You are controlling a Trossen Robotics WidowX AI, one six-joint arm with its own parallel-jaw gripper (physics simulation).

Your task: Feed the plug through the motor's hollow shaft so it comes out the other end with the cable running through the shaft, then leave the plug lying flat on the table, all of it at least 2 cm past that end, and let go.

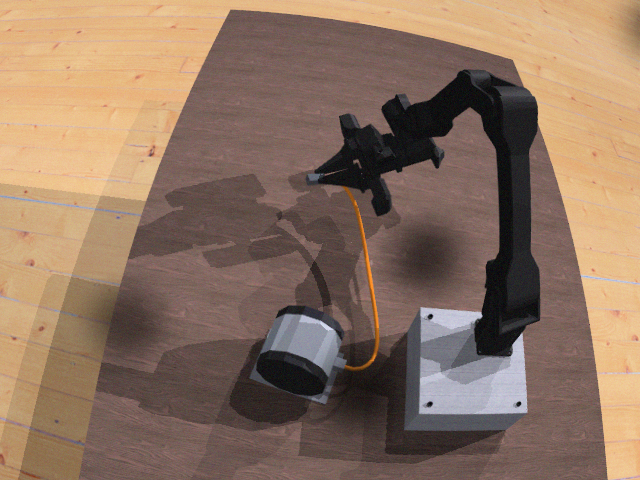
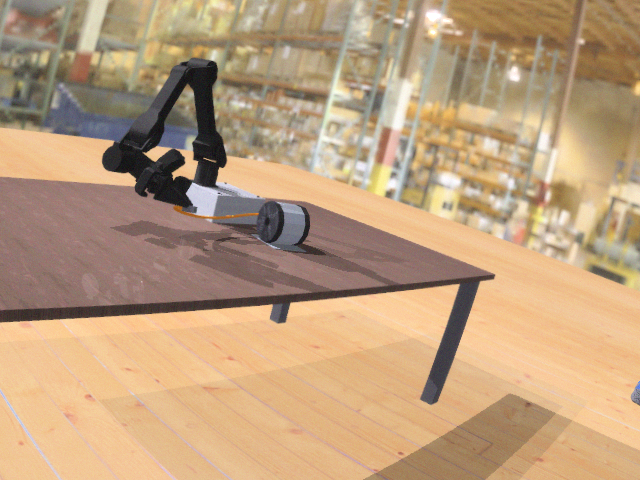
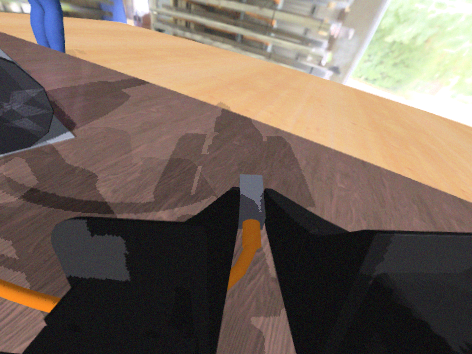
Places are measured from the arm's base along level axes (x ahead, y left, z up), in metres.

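Pixels of known places: gripper, between the fingertips: [image 1: 316, 177] [image 2: 190, 206] [image 3: 251, 195]; arm's base, origin of its link: [image 1: 493, 337] [image 2: 203, 184].
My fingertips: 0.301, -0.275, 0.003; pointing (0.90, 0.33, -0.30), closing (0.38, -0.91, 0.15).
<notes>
Ahead of a thing's pixels: the offset from my fingertips to its middle, as dx, dy, dz. Level surfaces: height alone.
My gripper [image 1: 318, 178] [image 2: 192, 207] [image 3: 251, 195] is shut on the grey plug and holds it above the table, away from the motor. The plug @[+0.001, -0.001, -0.005] [image 1: 313, 178] [image 3: 251, 192] sticks out past the fingertips. The orange cable [image 1: 369, 268] [image 2: 222, 216] [image 3: 251, 234] runs from the plug's rear in a long bow to the grey fitting on the motor's side. The motor @[-0.008, +0.315, -0.030] [image 1: 300, 342] [image 2: 293, 225] [image 3: 22, 107], a silver drum with black end caps, lies on its side on a grey base plate. The cable passes outside the motor. The shaft's bore cannot be made out clearly.
The arm's white base block [image 1: 467, 384] [image 2: 235, 205] stands on the brown table @[dz -0.080] [image 1: 289, 67] [image 2: 62, 258] beside the motor, with the cable's bend between them. The arm's dark shadow falls on the table. A person's blue-clad legs [image 3: 47, 25] show beyond the table edge.
</notes>
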